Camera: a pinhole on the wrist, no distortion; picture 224 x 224 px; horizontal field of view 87.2 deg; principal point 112.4 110.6 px. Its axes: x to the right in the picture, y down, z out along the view. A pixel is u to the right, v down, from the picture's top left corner.
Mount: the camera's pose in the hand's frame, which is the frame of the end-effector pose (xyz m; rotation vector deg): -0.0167 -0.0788 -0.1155 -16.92 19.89 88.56
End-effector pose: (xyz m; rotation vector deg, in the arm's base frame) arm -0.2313 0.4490 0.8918 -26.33 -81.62 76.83
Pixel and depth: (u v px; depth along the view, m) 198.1 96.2 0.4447
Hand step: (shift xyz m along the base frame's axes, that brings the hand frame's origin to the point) -0.3037 0.0816 -0.2929
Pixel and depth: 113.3 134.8 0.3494
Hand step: -0.1736 -0.1423 -0.0454
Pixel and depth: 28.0 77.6 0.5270
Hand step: -0.4128 -0.1775 0.3625
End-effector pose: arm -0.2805 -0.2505 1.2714 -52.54 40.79 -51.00
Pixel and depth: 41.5 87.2 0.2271
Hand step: 0.0989 -0.0162 0.1600
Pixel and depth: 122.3 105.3 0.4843
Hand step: 0.3165 0.1421 -0.0007
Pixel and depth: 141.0 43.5 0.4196
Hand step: 0.3499 -0.0699 -0.0968
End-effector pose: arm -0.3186 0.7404 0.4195 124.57 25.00 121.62
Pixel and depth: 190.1 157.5 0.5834
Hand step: 0.3461 -0.5055 -0.1109
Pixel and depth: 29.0 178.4 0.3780
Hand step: 0.3136 0.1599 -0.2709
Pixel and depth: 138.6 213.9 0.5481
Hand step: 0.3861 -0.3133 -0.4174
